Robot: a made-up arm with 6 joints.
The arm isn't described. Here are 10 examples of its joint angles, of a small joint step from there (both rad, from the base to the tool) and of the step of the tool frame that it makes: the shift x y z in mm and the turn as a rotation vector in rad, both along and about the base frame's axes.
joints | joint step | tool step
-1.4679 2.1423 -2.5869 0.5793 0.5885 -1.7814 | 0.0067 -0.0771 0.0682 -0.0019 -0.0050 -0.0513 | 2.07 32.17 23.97 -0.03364 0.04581 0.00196
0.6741 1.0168 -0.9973 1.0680 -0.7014 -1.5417 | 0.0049 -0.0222 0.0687 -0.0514 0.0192 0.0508 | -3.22 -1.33 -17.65 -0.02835 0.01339 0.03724
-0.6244 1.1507 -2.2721 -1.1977 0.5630 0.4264 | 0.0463 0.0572 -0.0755 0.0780 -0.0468 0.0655 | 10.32 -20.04 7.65 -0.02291 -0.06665 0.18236
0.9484 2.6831 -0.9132 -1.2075 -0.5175 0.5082 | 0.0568 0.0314 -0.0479 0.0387 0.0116 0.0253 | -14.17 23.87 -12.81 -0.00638 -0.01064 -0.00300
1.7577 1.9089 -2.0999 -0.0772 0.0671 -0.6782 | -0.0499 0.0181 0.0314 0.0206 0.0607 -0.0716 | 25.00 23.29 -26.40 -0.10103 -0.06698 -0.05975
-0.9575 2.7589 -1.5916 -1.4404 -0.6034 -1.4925 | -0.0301 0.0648 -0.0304 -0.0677 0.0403 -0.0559 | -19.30 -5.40 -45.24 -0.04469 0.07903 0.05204
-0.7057 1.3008 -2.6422 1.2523 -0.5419 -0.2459 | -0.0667 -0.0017 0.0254 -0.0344 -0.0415 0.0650 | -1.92 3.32 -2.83 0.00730 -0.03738 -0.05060
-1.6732 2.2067 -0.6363 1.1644 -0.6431 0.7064 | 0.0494 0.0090 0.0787 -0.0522 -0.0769 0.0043 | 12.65 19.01 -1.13 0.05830 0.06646 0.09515
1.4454 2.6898 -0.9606 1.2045 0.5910 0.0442 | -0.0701 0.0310 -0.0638 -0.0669 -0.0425 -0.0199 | 37.06 13.47 -15.60 0.05359 -0.03941 0.01537
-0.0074 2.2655 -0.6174 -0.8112 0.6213 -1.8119 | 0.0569 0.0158 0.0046 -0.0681 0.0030 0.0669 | -1.96 25.90 -7.81 -0.02799 -0.00740 0.07066
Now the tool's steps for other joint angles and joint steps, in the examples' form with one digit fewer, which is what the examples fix.
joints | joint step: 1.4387 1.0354 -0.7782 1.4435 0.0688 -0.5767 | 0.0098 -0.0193 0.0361 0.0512 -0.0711 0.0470
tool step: -3.0 -12.4 -15.4 -0.0004 0.0847 -0.0774
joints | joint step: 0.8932 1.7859 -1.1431 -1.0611 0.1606 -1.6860 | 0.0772 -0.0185 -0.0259 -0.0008 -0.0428 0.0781
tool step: -39.1 23.9 26.1 0.1090 0.0215 0.0658
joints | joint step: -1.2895 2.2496 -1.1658 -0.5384 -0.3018 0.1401 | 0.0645 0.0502 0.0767 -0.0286 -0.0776 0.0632
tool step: 39.1 29.7 -55.8 0.0889 -0.0410 0.0661
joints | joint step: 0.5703 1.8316 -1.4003 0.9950 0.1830 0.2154 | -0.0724 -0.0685 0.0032 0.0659 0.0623 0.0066
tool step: -9.3 -43.5 29.5 0.0894 0.0158 -0.0444
